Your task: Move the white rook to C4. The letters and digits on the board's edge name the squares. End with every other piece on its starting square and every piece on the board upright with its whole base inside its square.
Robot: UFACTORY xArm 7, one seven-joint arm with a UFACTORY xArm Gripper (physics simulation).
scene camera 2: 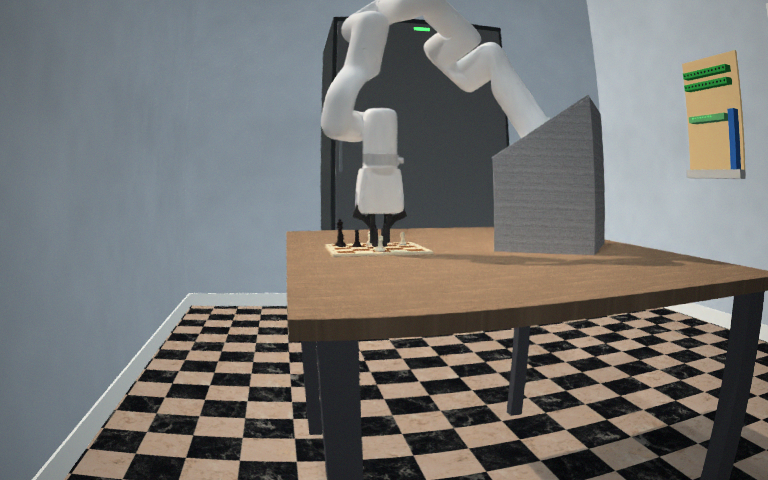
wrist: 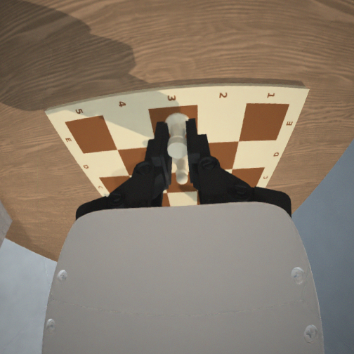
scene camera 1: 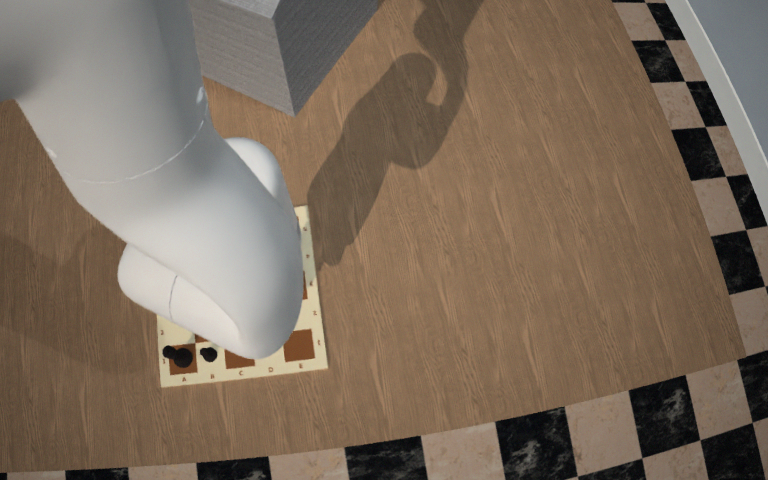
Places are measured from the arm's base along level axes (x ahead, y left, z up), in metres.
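Pixels of known places: gripper, fingertip midpoint: (scene camera 2: 379, 246); arm's base, origin of the base link: (scene camera 2: 542, 140).
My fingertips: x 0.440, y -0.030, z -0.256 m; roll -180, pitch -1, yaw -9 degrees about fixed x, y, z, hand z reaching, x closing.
For each thing: its top centre in the pictures, then the offset to it from my fingertips. "spot": a spot on its surface instead.
- white rook, middle of its top: (scene camera 2: 379, 235) dx +0.001, dy +0.004, dz +0.023 m
- board, surface spot: (scene camera 1: 320, 359) (scene camera 2: 337, 253) spot: dx +0.098, dy +0.007, dz -0.010 m
- tall black piece, middle of its top: (scene camera 1: 165, 350) (scene camera 2: 339, 219) dx +0.041, dy -0.161, dz +0.053 m
The white rook (scene camera 2: 380, 246) (wrist: 177, 121) stands upright on E3 of the board (scene camera 1: 320, 359) (scene camera 2: 339, 254) (wrist: 197, 95). My gripper (scene camera 2: 380, 240) (wrist: 178, 135) points down over E3, with its two black fingers drawn in against the sides of the rook, their tips just above the board. The rook's base appears to rest on the board. In the wrist view a second white piece (wrist: 181, 175) shows just beyond the rook, between the fingers' rear parts. C4 is hidden by a finger in the wrist view and by the arm in scene camera 1.
A tall black piece (scene camera 1: 182, 357) (scene camera 2: 339, 234) stands at A1, and a black piece (scene camera 1: 208, 354) at B1. In scene camera 2 white pieces stand left (scene camera 2: 369, 238) and right (scene camera 2: 402, 238) of the fingers. A grey slanted block (scene camera 1: 243, 62) (scene camera 2: 543, 198) stands beyond the board.
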